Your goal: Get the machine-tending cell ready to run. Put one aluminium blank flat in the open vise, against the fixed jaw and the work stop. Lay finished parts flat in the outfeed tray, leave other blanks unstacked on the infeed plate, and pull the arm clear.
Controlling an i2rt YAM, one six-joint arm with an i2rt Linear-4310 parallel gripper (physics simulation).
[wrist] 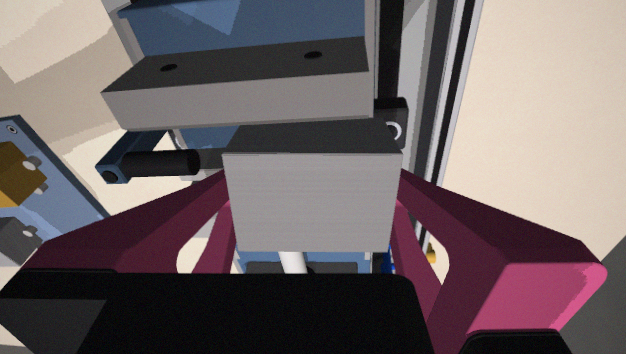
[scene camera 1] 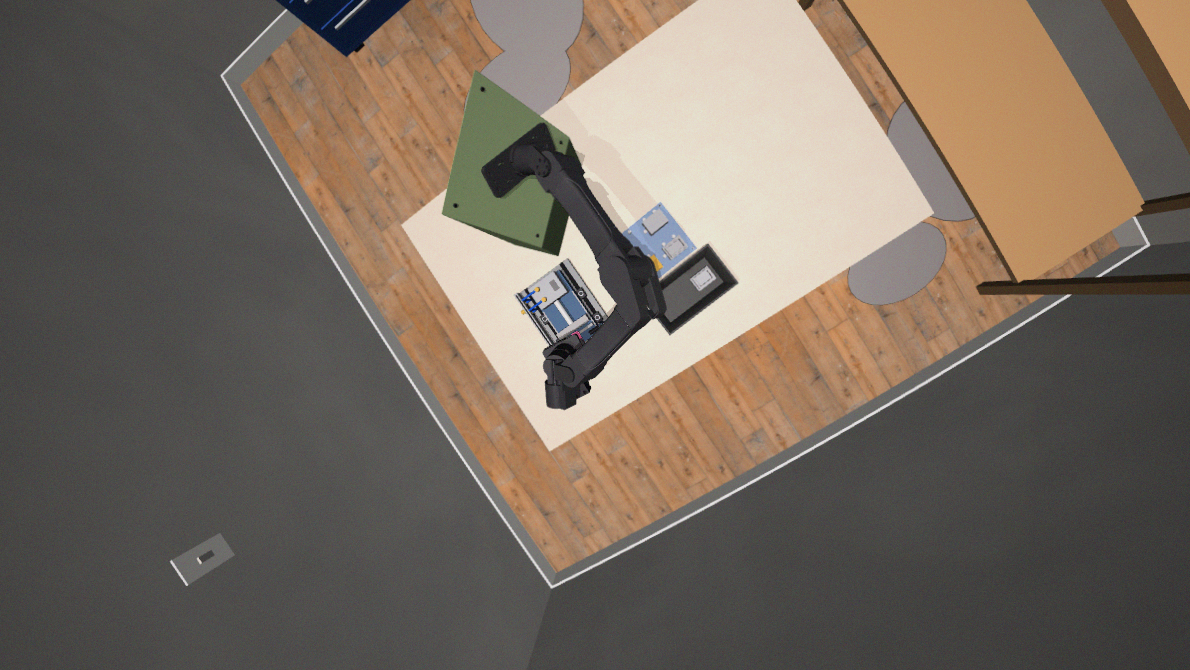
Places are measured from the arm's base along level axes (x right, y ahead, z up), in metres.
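Pixels of known places: gripper, fingertip midpoint: point(wrist: 312, 176) point(scene camera 1: 572, 344); arm's base, link origin: point(scene camera 1: 519, 159).
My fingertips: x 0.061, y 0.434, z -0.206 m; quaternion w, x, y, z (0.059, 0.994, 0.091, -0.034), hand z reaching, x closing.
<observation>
For each thing: its top centre in the pictures, then the offset to it from my fingertips. "spot": a spot on its surface instead.
- vise, top centre: point(wrist: 288, 262) point(scene camera 1: 564, 319) dx -0.002, dy -0.071, dz +0.000 m
- aluminium blank, top centre: point(wrist: 307, 228) dx +0.000, dy +0.001, dz +0.028 m
- grey vise jaw, top centre: point(wrist: 232, 108) dx -0.035, dy +0.024, dz -0.003 m
- black work stop, top centre: point(wrist: 155, 172) dx -0.071, dy -0.018, dz -0.003 m
- blue infeed plate, top centre: point(wrist: 6, 200) point(scene camera 1: 652, 246) dx -0.297, dy -0.195, dz -0.091 m
- light metal part, top centre: point(scene camera 1: 704, 278) dx -0.403, dy -0.060, dz -0.052 m
- dark outfeed tray, surface spot: point(scene camera 1: 704, 307) spot: dx -0.381, dy +0.018, dz -0.057 m
- yellow block, top centre: point(scene camera 1: 649, 267) dx -0.270, dy -0.137, dz -0.055 m
- metal rail, surface spot: point(wrist: 447, 95) spot: dx +0.060, dy +0.026, dz -0.049 m
My gripper point(scene camera 1: 580, 337) point(wrist: 312, 176) is low over the vise point(scene camera 1: 566, 312). Its pink fingers are shut on an aluminium blank point(wrist: 312, 205), one at each side. In the wrist view, the blank's far edge is close to the grey vise jaw point(wrist: 245, 97) with two holes; whether they touch is unclear. The black work stop point(wrist: 160, 163) is left of the blank. The blank's underside is hidden. Light metal pieces point(scene camera 1: 655, 221) point(scene camera 1: 673, 247) are apart on the blue infeed plate point(scene camera 1: 645, 242). A light metal part point(scene camera 1: 702, 277) is in the dark outfeed tray point(scene camera 1: 704, 307).
A green pedestal point(scene camera 1: 499, 199) carries the arm base. The arm point(scene camera 1: 620, 278) reaches between the vise and the infeed plate, close by the tray. A yellow block point(scene camera 1: 656, 263) point(wrist: 17, 172) is at the plate's edge. A metal rail point(wrist: 447, 95) runs right of the jaw.
</observation>
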